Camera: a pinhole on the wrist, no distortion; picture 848 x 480 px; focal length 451.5 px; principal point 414.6 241.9 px. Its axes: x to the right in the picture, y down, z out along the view. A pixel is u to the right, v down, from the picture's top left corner.
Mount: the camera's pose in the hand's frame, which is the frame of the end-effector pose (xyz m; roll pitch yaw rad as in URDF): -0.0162 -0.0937 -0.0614 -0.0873 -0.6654 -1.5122
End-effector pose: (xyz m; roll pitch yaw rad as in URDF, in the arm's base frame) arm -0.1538 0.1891 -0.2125 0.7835 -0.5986 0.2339
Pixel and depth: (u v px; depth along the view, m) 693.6 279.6 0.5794
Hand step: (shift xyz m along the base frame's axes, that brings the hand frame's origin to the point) -0.0656 -0.4701 0.3920
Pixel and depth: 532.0 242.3 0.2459
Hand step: -0.0434 -0.1282 0.1045
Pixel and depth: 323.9 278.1 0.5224
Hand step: -0.1970 -0.0229 0.3729
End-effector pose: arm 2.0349 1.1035 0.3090 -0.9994 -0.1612 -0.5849
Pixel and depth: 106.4 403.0 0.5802
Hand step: 0.4562 0.2083 -0.3752
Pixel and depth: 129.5 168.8 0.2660
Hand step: 0.0576 0.1400 -0.1521
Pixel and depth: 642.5 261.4 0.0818
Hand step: -0.0255 -0.0039 0.0765
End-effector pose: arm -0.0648 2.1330 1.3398 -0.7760 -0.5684 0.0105
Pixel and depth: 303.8 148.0 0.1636
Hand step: -0.0398 0.0585 -0.0198
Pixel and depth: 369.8 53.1 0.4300
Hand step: -0.1746 0.3278 -0.0583
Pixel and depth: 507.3 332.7 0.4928
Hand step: -0.0053 0.3609 0.2112
